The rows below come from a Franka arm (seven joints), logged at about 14 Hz.
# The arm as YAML. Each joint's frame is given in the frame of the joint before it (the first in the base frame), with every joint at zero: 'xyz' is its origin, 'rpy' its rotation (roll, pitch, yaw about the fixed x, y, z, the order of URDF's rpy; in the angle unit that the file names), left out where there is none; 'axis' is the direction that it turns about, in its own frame. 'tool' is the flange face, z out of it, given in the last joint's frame.
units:
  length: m
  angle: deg
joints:
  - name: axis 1
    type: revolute
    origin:
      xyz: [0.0, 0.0, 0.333]
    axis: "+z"
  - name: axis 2
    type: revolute
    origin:
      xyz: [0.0, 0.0, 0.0]
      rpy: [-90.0, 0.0, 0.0]
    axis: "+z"
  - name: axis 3
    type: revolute
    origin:
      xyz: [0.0, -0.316, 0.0]
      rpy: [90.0, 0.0, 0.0]
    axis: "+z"
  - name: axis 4
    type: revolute
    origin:
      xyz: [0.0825, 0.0, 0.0]
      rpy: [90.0, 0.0, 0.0]
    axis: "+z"
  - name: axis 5
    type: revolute
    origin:
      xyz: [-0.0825, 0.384, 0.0]
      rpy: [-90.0, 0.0, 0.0]
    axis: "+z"
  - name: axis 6
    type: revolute
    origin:
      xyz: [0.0, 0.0, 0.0]
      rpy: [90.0, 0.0, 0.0]
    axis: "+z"
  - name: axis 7
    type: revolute
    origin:
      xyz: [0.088, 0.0, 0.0]
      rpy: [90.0, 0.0, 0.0]
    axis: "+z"
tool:
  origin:
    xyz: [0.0, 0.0, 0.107]
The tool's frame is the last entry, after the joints.
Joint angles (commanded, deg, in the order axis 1, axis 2, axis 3, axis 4, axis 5, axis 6, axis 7), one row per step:
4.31 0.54 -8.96 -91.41 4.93 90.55 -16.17
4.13 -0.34 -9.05 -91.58 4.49 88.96 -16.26
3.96 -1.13 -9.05 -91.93 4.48 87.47 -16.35
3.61 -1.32 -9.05 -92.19 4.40 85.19 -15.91
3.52 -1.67 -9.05 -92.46 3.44 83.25 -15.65
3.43 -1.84 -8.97 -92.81 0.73 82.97 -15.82
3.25 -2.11 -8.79 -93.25 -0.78 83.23 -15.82
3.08 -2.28 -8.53 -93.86 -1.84 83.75 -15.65
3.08 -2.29 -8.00 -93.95 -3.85 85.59 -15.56
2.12 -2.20 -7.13 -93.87 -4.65 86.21 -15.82
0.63 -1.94 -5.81 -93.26 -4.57 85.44 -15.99
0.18 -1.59 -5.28 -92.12 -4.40 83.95 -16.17
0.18 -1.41 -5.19 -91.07 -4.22 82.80 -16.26
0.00 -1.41 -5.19 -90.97 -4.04 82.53 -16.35
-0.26 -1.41 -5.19 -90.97 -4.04 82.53 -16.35
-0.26 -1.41 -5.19 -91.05 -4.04 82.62 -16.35
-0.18 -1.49 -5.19 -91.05 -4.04 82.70 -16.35
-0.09 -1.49 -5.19 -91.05 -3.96 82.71 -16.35
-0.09 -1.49 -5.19 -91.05 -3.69 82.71 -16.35
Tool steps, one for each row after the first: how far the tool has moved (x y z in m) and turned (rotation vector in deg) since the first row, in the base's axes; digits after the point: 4 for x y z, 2 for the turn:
-0.0076 -0.0033 0.0046 -0.22 0.90 -0.04
-0.0147 -0.0047 0.0071 -0.01 1.93 0.01
-0.0206 -0.0075 0.0036 0.14 4.31 -0.59
-0.0266 -0.0098 0.0020 -0.62 6.27 -0.82
-0.0288 -0.0153 0.0002 -3.24 6.95 -0.74
-0.0302 -0.0184 -0.0006 -4.71 7.00 -0.80
-0.0305 -0.0198 -0.0032 -5.78 7.01 -0.90
-0.0267 -0.0190 -0.0012 -7.98 5.39 -0.54
-0.0252 -0.0213 -0.0004 -8.86 4.85 -0.38
-0.0252 -0.0225 0.0011 -8.80 5.28 -0.41
-0.0257 -0.0213 0.0051 -8.61 5.96 -0.21
-0.0264 -0.0201 0.0103 -8.42 6.22 -0.09
-0.0270 -0.0213 0.0107 -8.21 6.38 -0.18
-0.0273 -0.0237 0.0107 -8.19 6.40 -0.43
-0.0271 -0.0237 0.0102 -8.20 6.39 -0.43
-0.0273 -0.0230 0.0110 -8.21 6.22 -0.36
-0.0272 -0.0220 0.0110 -8.13 6.20 -0.26
-0.0271 -0.0215 0.0110 -7.86 6.18 -0.25

